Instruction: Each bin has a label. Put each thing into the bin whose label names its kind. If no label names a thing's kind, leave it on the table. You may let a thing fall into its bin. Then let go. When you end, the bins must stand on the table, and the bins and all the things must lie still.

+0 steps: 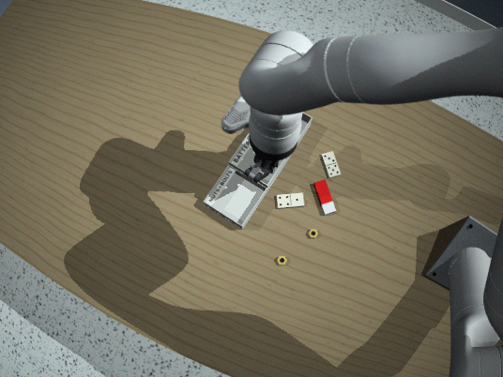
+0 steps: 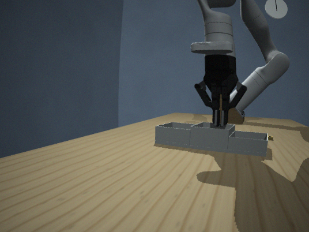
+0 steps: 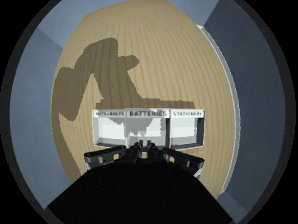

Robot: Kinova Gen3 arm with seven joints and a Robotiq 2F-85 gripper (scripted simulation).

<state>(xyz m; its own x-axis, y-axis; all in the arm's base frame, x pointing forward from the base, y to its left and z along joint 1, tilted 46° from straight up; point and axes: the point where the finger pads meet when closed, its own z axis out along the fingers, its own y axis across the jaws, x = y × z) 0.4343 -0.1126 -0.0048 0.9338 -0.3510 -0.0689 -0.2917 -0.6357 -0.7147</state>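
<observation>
Right now the white eraser is 12 cm behind my hand, 5 cm below it and 2 cm to the left of it.
</observation>
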